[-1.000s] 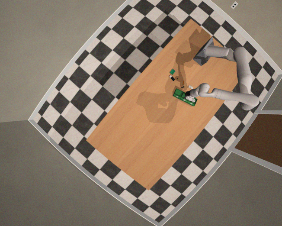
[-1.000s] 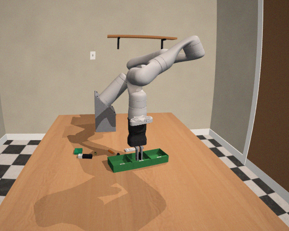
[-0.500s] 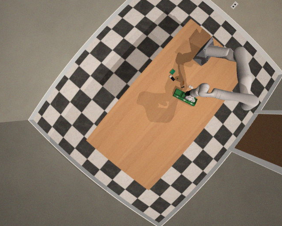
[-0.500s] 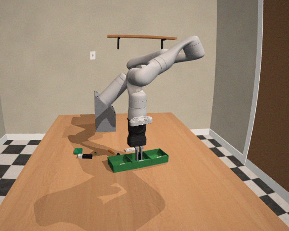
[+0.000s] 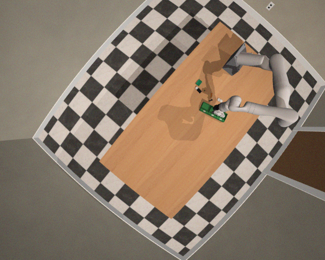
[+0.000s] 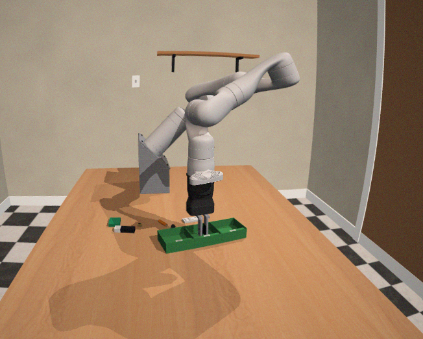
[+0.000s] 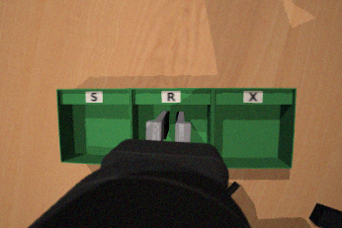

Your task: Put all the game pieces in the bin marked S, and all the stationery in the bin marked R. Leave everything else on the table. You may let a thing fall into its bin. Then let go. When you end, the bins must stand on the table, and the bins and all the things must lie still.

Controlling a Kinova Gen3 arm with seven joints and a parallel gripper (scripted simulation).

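The green three-compartment tray lies 20 mm below my hand and 10 mm behind it. From my hand the other things lie so: dark piece 90 mm behind, 70 mm to the right, 30 mm below; then orange stick 130 mm behind, 100 mm to the right, 30 mm below; then white domino 140 mm behind, 30 mm below.
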